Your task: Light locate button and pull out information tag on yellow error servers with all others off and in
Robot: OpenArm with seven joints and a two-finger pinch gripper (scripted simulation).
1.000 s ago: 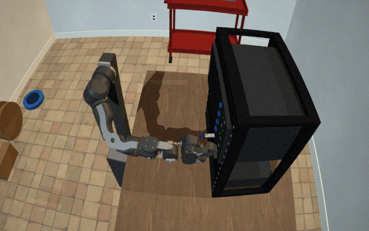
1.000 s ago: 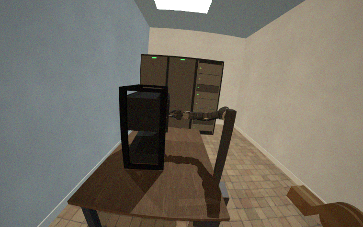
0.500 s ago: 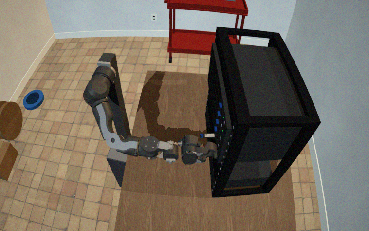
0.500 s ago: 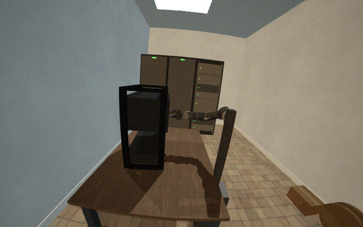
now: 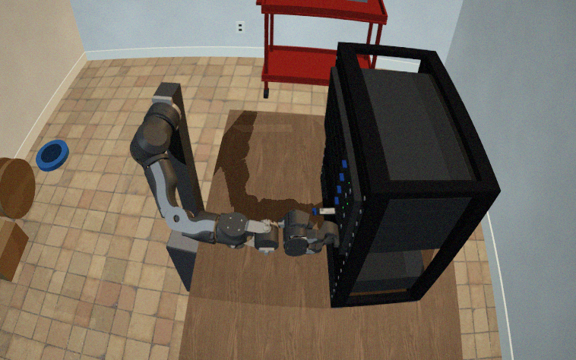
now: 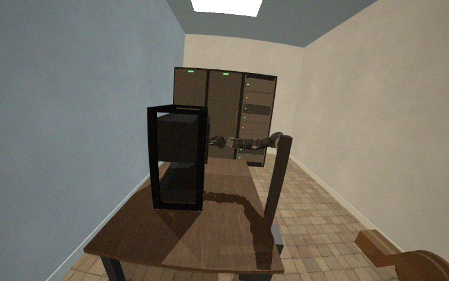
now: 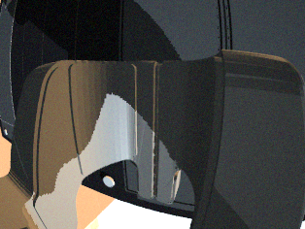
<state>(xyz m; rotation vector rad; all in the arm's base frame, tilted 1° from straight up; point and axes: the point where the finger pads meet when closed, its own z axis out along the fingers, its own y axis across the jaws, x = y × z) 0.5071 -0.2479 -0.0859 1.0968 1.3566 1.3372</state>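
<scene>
Now: the grey locate button 10 mm ahead of my hand. The rest, counted from my hand: information tag: 70 mm to the left, 20 mm behind.
</scene>
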